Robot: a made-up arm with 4 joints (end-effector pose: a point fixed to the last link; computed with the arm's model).
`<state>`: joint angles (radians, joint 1 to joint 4).
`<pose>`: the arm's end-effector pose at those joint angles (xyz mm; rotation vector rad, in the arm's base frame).
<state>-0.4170 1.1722 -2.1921 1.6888</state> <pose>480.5 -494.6 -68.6 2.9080 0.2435 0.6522</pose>
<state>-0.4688 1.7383 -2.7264 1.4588</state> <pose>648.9 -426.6 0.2 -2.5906 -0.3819 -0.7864</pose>
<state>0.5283 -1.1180 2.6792 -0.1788</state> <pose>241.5 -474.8 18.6 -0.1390 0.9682 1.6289</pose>
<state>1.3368 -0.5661 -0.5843 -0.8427</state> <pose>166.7 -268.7 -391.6 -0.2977 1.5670 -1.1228</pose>
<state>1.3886 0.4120 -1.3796 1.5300</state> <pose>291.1 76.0 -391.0 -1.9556 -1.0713 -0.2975</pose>
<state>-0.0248 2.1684 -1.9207 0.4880</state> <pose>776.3 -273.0 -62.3 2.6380 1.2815 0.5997</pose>
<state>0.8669 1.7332 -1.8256 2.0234</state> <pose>668.7 -11.0 -308.2 -1.6217 0.3177 -1.5594</pose>
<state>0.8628 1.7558 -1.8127 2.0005</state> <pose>675.2 -13.4 -303.5 -1.6268 0.2996 -1.5800</pose>
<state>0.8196 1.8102 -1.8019 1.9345</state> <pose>690.6 -33.5 -291.6 -1.6645 0.2318 -1.6212</pose>
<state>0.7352 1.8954 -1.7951 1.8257</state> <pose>713.1 -70.8 -269.2 -1.7380 0.1109 -1.6786</pose>
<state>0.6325 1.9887 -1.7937 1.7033</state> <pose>735.1 -113.1 -238.3 -1.8285 -0.0343 -1.7330</pose>
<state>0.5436 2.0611 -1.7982 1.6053</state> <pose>749.9 -146.1 -209.1 -1.9065 -0.1592 -1.7669</pose>
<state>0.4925 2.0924 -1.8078 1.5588</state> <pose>755.4 -163.3 -193.5 -1.9490 -0.2269 -1.7747</pose>
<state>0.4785 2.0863 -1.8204 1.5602</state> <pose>753.9 -167.7 -193.4 -1.9565 -0.2367 -1.7634</pose>
